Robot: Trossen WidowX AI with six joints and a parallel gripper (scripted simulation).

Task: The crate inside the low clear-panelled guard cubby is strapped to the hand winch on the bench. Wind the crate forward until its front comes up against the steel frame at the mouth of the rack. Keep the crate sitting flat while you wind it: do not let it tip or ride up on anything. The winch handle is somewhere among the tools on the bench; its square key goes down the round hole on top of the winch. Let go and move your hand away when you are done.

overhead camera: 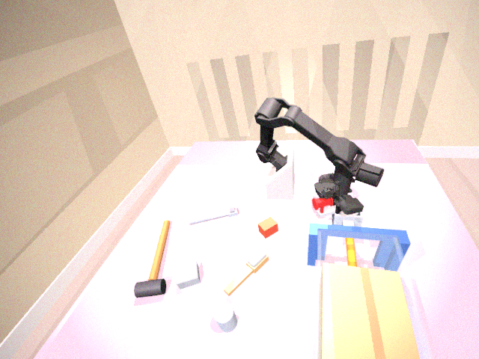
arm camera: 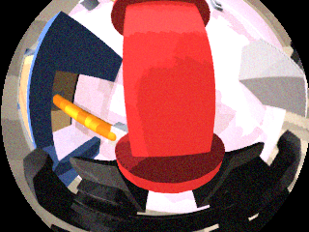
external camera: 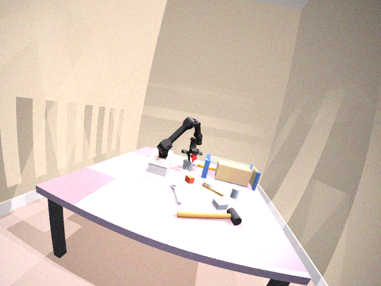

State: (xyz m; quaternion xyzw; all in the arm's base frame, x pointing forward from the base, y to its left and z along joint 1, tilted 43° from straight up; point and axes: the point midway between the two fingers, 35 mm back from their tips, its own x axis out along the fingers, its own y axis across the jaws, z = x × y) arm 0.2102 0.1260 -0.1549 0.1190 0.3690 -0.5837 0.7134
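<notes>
Right now my gripper tip is 10 mm to the left of the crank handle and 20 mm below it. Also, from my gripper tip: grey winch: 40 mm behind, 40 mm to the left, 60 mm below; frame: 140 mm ahead, 40 mm to the left, 20 mm above; red knob: 20 mm ahead, 50 mm to the right, 50 mm above.
</notes>
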